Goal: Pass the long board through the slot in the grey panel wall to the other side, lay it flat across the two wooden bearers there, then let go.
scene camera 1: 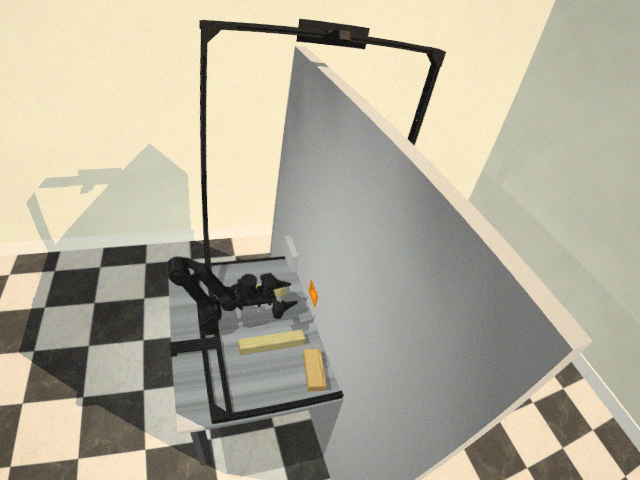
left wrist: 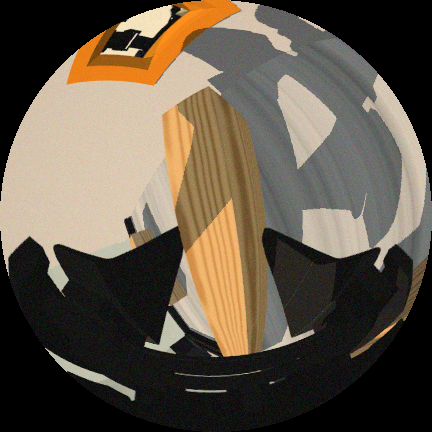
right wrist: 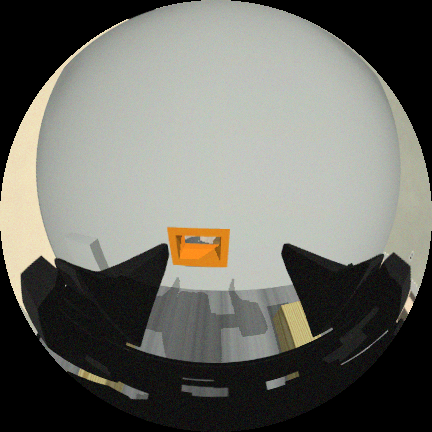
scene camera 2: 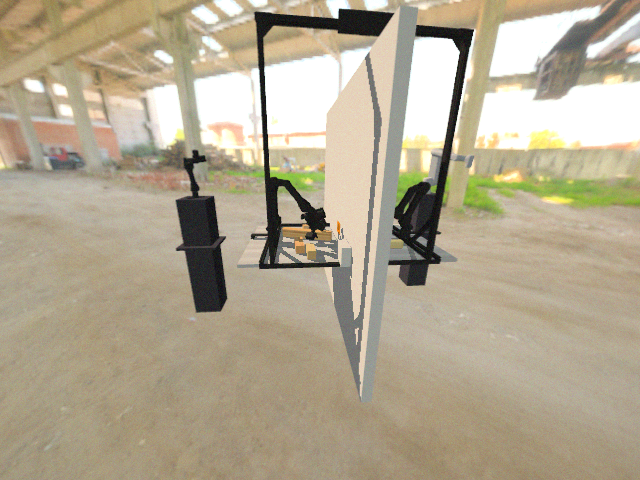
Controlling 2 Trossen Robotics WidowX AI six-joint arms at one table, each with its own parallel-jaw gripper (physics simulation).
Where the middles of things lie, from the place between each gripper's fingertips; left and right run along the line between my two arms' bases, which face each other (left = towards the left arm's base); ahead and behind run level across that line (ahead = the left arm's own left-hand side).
Labels:
Right now the orange-framed slot [left wrist: 146,70] is 15 cm to the right of my left hand, 7 cm behind it and 7 cm above it.
My right hand is 40 mm past the orange-framed slot, 120 mm to the right of it and 60 mm above it.

